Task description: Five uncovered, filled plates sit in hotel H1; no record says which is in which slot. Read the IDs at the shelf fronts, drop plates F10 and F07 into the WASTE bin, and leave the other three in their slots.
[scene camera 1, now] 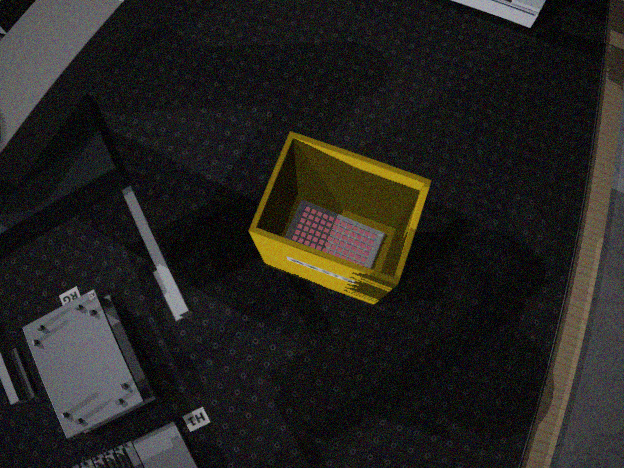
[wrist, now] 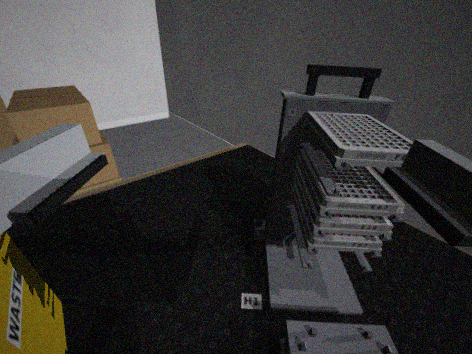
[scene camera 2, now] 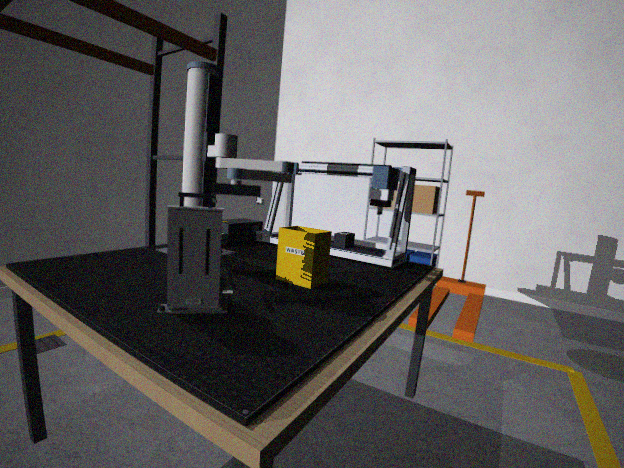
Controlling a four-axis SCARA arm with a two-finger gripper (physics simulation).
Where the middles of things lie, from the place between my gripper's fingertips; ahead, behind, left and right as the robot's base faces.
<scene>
Now: hand 3 cm short of the hotel base [wrist: 326, 288], 19 cm to the left of it and 29 cm above it.
</scene>
